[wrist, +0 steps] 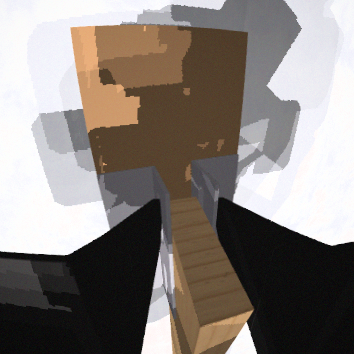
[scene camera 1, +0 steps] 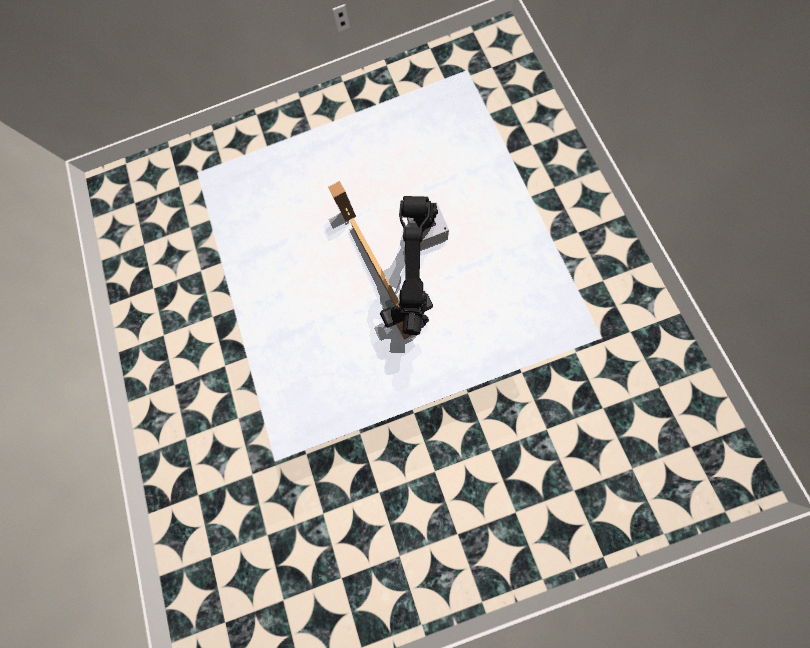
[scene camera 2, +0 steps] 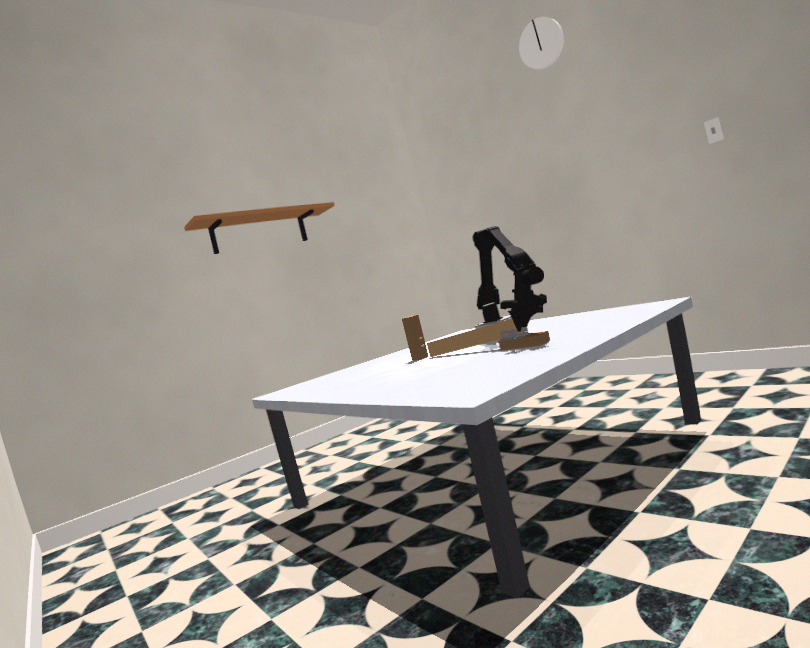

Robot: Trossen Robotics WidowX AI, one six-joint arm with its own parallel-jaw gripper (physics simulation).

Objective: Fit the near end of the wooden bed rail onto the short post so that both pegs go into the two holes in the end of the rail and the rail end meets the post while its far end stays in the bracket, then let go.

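Seen in the pictures: gripper, fingertip midpoint: (wrist: 187, 206) (scene camera 1: 401, 314) (scene camera 2: 521, 331); arm's base at its link origin: (scene camera 2: 493, 320).
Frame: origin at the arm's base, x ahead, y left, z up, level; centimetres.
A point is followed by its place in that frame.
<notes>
The wooden bed rail (scene camera 1: 371, 258) {z 0.0, x 24.6, y 7.0 cm} (scene camera 2: 466, 339) {z -2.7, x 25.0, y 7.7 cm} (wrist: 202, 255) {z 0.0, x 20.6, y 30.9 cm} runs from the short post to the bracket. The short post (scene camera 1: 341, 201) {z 5.8, x 27.9, y -16.3 cm} (scene camera 2: 413, 337) {z 1.5, x 30.1, y -17.0 cm} stands upright, with two small pegs on the side facing the rail. The pegs show beside the rail's near end, which is close to the post with a narrow gap. The far end lies between the grey plates of the bracket (wrist: 130, 185) {z -4.2, x 18.4, y 31.9 cm} on a low wooden block (scene camera 2: 524, 341) {z -5.8, x 24.3, y 34.2 cm} (wrist: 215, 100) {z -4.4, x 22.4, y 36.3 cm}. My gripper (scene camera 1: 405, 317) {z -2.9, x 21.0, y 31.3 cm} (scene camera 2: 520, 329) {z -2.9, x 21.0, y 31.3 cm} (wrist: 187, 206) {z -2.9, x 21.0, y 31.3 cm} is shut on the rail close to the bracket. The holes are hidden.
The black arm rises from its base (scene camera 1: 435, 233) {z 0.2, x -1.7, y 6.4 cm} on the white table (scene camera 1: 304, 378) {z -8.0, x 64.9, y 40.7 cm} (scene camera 2: 378, 388) {z -8.0, x 69.7, y 9.8 cm}, to the right of the rail in scene camera 1. A wooden shelf (scene camera 2: 260, 216) is on the wall beyond the table.
</notes>
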